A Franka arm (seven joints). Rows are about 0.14 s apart.
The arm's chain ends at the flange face. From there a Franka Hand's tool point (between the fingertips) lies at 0.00 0.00 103.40 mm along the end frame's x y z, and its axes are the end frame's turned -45 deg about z.
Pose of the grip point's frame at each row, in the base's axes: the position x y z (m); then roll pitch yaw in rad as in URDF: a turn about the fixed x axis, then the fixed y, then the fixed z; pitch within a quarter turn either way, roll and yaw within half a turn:
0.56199 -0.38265 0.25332 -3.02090 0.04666 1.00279
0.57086 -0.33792 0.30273 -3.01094 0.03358 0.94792
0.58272 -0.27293 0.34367 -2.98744 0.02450 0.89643
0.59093 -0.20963 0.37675 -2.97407 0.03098 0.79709
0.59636 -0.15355 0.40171 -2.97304 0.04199 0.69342
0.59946 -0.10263 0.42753 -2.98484 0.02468 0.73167
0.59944 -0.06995 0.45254 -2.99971 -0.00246 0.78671
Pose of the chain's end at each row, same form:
0.57506 -0.38531 0.35586 -3.08914 0.11830 0.21768
0.58381 -0.34298 0.40519 -3.07274 0.11607 0.16433
0.59668 -0.28089 0.44581 -3.04952 0.12620 0.11496
0.60547 -0.21942 0.47865 -3.04455 0.14021 0.01591
0.61074 -0.16416 0.50355 -3.05165 0.14875 -0.08882
0.61212 -0.11296 0.52963 -3.04778 0.12815 -0.04964
0.60961 -0.08045 0.55490 -3.03919 0.09841 0.00653

